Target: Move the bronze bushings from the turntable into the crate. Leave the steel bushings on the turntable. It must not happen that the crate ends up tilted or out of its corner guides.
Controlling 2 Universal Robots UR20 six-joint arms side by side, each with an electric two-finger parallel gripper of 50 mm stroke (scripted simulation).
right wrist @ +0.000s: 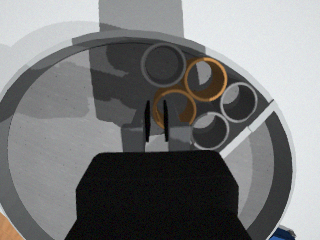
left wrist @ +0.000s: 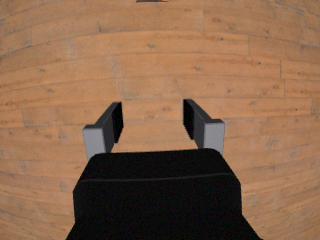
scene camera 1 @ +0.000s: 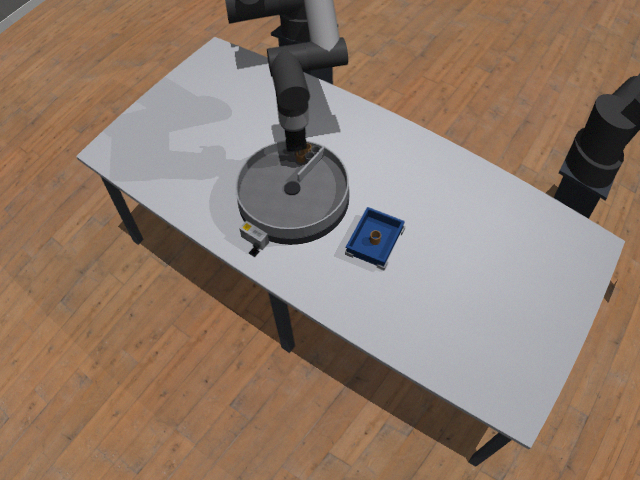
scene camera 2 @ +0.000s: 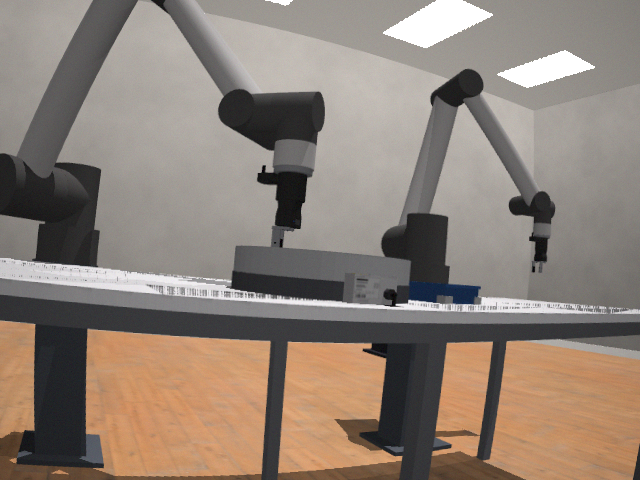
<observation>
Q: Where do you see a blue crate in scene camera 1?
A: At 359,245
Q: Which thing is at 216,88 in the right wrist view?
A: A bronze bushing.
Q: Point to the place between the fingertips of my right gripper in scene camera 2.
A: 276,252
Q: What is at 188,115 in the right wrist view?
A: A bronze bushing.
</observation>
